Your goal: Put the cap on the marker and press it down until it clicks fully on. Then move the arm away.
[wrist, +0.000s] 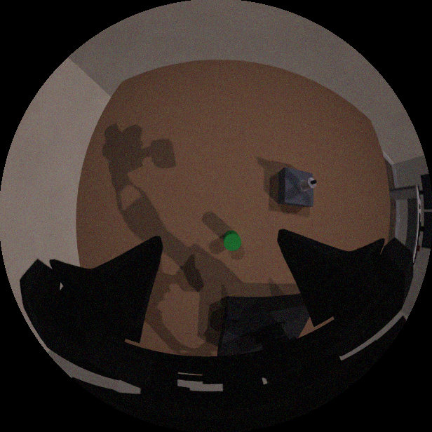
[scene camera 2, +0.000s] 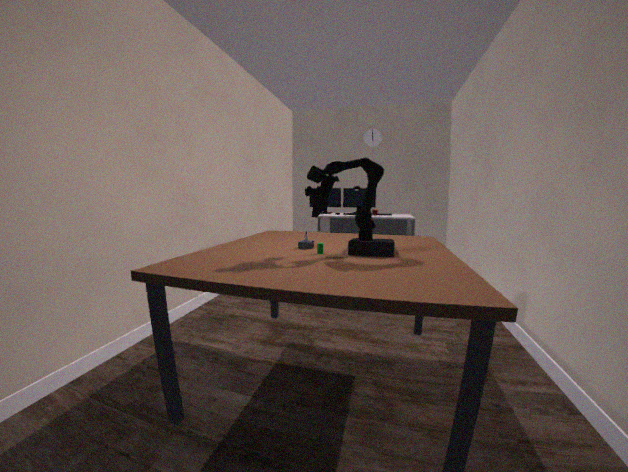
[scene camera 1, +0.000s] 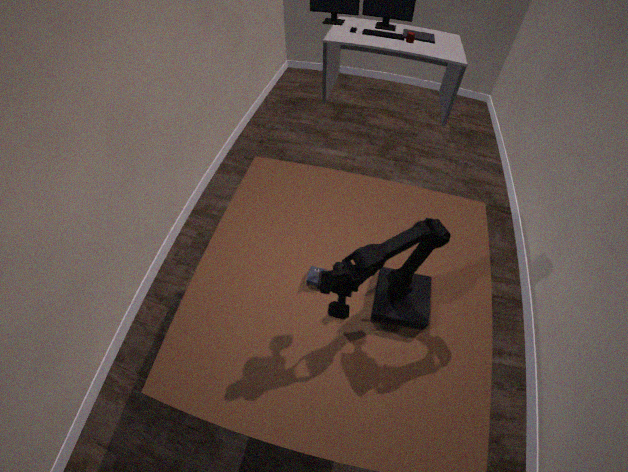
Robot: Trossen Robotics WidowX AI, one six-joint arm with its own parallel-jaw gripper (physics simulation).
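Where they show: gripper, between the fingertips: (scene camera 2: 314,217) (scene camera 1: 330,299); arm's base, origin of its link: (scene camera 2: 365,239) (scene camera 1: 396,292).
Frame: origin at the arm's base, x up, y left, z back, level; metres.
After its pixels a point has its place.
Observation:
The green cap (scene camera 2: 320,248) {x -0.031, y 0.104, z -0.223 m} (wrist: 232,241) stands on the table, between the arm's base and the marker holder; the arm hides it in scene camera 1's view. The dark blue-grey holder (scene camera 1: 314,276) {x -0.023, y -0.039, z -0.330 m} (scene camera 2: 306,245) {x -0.040, y -0.012, z -0.314 m} (wrist: 296,195) sits on the table with the marker (scene camera 2: 306,236) {x 0.004, y -0.040, z -0.318 m} (wrist: 306,185) upright in it. The marker's dark tip is uncovered and points up. My gripper (scene camera 2: 318,213) {x 0.121, y 0.105, z -0.255 m} (wrist: 220,239) points down, high above the table. It is open and empty. In the wrist view the cap shows between the two fingertips, well below them, and the holder lies up and to the right.
The arm's base (scene camera 1: 402,299) {x 0.005, y 0.029, z 0.025 m} (scene camera 2: 371,247) {x -0.018, y 0.113, z 0.022 m} (wrist: 262,320) stands on the brown table (scene camera 1: 284,218) {x -0.059, y -0.333, z -0.514 m} (scene camera 2: 406,286) {x -0.059, y 0.542, z 0.106 m} (wrist: 215,110), to the right of the cap in scene camera 2's view. The white desk (scene camera 1: 436,50) with monitors stands far behind. Arm shadows cross the table.

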